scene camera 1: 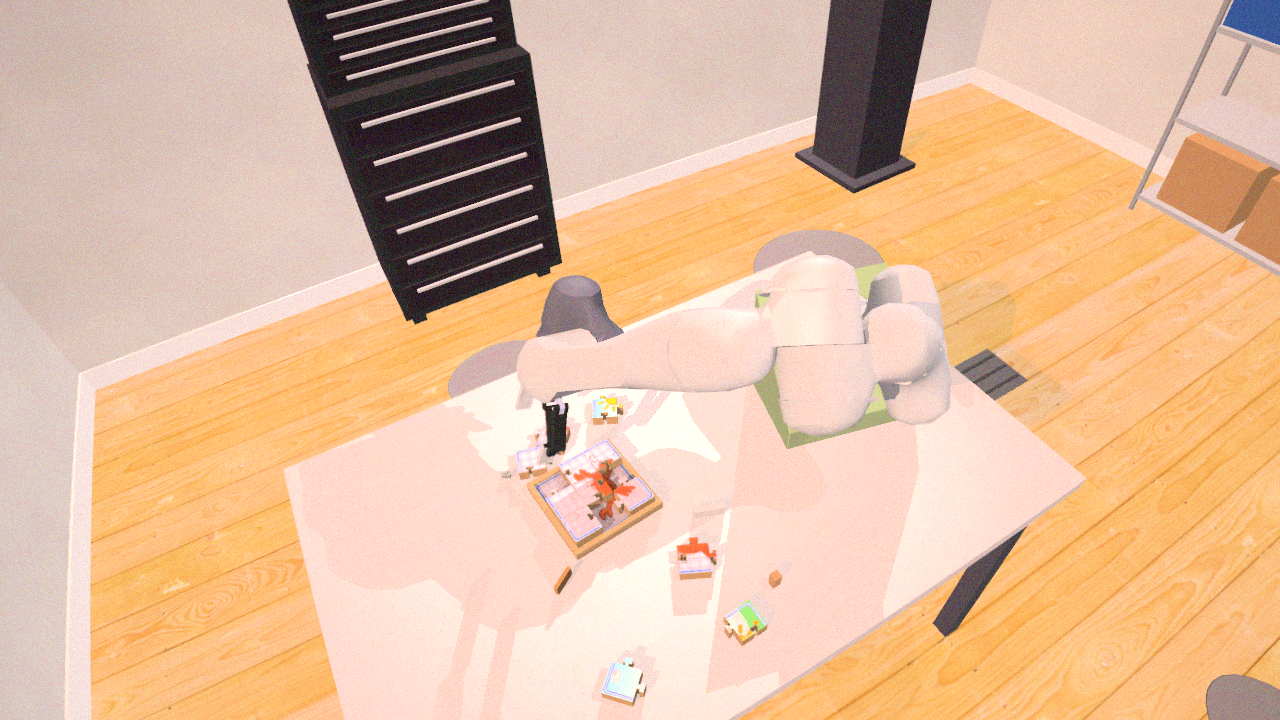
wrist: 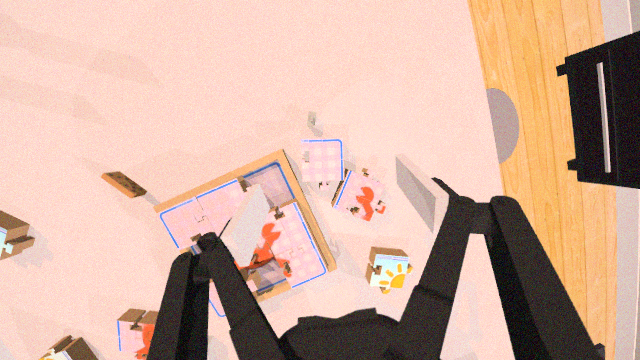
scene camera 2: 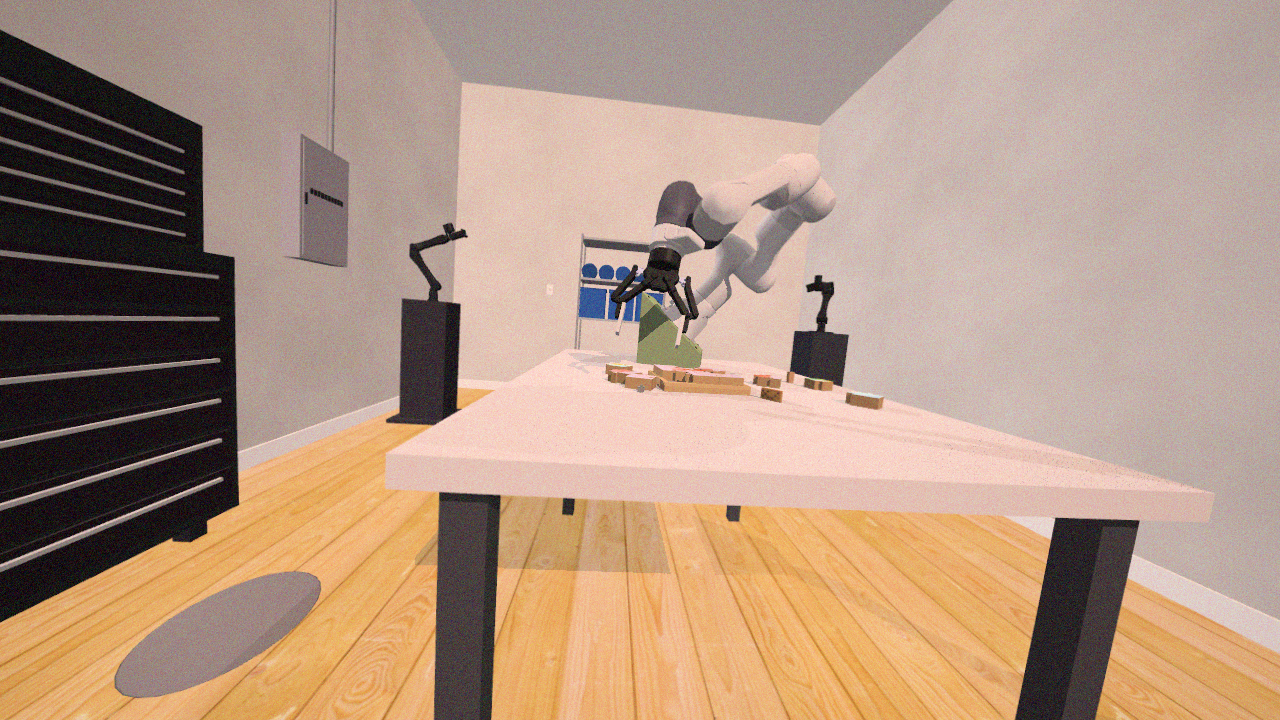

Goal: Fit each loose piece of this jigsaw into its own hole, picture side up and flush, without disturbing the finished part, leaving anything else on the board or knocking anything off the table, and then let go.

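The framed crab jigsaw (scene camera 1: 622, 529) (scene camera 2: 707, 389) (wrist: 309, 220) lies on the table, with an empty corner hole (wrist: 274, 181) and another opening at its opposite side. A pink checkered corner piece (scene camera 1: 530, 460) (wrist: 325, 160) lies picture up on the table outside the frame. A piece with a red claw (wrist: 364, 196) lies beside it, seemingly touching, partly hidden by the gripper in scene camera 1. Another red crab piece (scene camera 1: 695, 558) (wrist: 131, 336) lies apart, picture up. My gripper (scene camera 2: 648, 338) (wrist: 328, 183) is open and empty above the frame's edge and these two neighbouring pieces.
A sun piece (scene camera 1: 605, 409) (wrist: 391, 271), a green piece (scene camera 1: 745, 619) and a light blue piece (scene camera 1: 622, 682) lie around the board. A brown dotted block (scene camera 1: 562, 580) (wrist: 124, 184), a small cube (scene camera 1: 775, 578) and a small grey item (scene camera 1: 506, 474) (wrist: 312, 119) are also on the table.
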